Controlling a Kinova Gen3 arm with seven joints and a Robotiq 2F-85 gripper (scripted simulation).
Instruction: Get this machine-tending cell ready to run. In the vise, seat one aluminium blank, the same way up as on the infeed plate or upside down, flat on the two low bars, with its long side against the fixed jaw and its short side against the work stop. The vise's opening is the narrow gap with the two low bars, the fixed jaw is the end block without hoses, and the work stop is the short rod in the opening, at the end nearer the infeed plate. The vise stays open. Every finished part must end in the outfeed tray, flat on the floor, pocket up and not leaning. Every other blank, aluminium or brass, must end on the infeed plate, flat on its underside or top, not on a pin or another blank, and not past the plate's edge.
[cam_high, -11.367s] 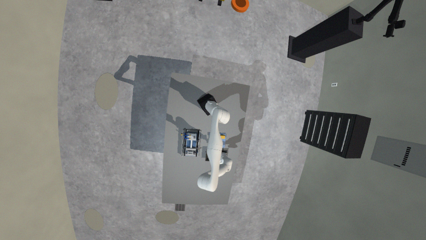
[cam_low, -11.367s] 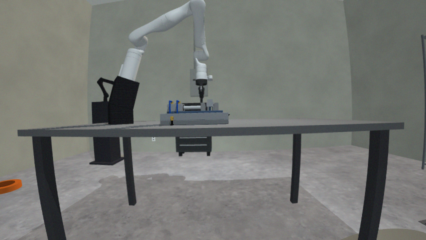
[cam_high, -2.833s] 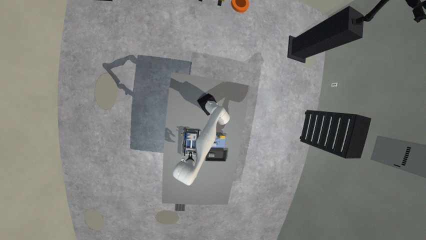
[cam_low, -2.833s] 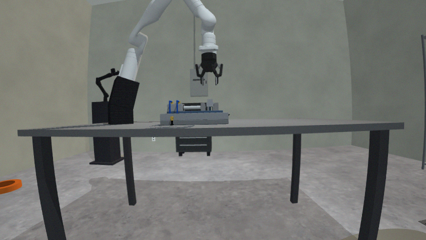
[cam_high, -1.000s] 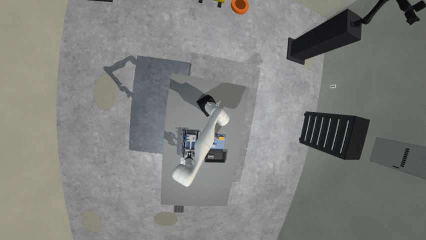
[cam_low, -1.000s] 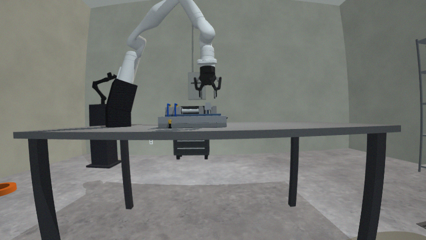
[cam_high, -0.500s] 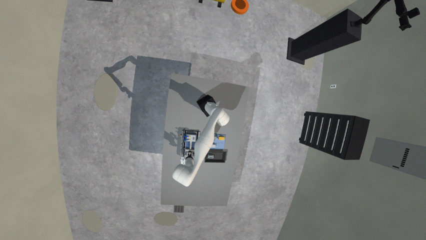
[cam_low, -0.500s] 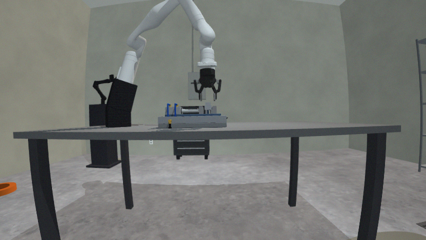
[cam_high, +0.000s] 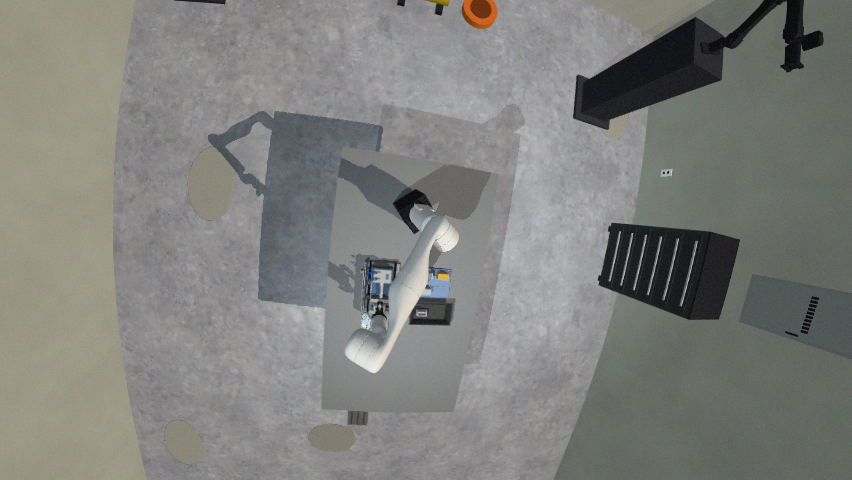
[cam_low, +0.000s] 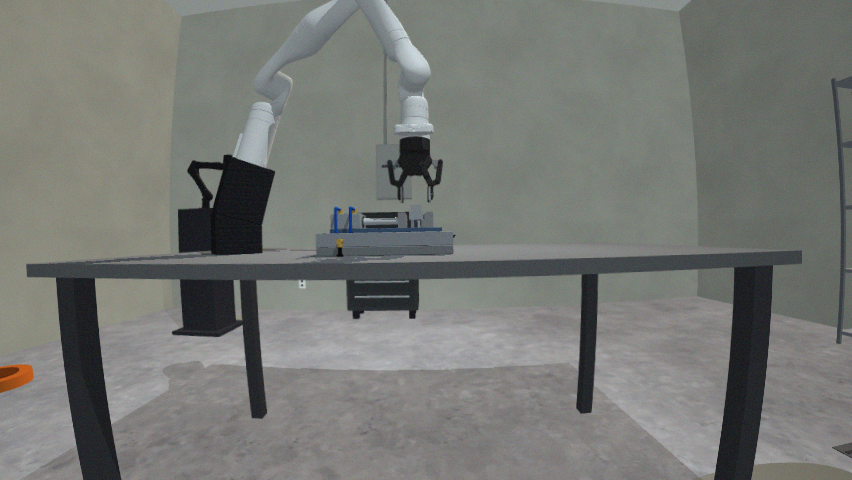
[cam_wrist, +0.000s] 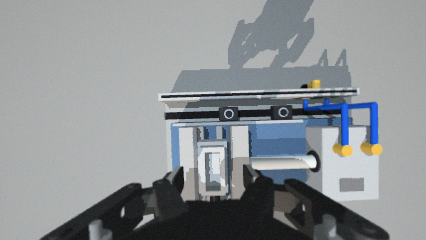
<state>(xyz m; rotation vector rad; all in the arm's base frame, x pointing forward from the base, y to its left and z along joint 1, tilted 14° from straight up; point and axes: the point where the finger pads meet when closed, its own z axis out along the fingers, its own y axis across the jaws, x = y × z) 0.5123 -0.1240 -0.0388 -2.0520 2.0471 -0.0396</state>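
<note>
My gripper is now 9 cm past the white rod and 6 cm above it. Also, from my hand: brass blank: 18 cm behind, 33 cm to the left, 11 cm below; then vise: 7 cm behind, 10 cm below.
</note>
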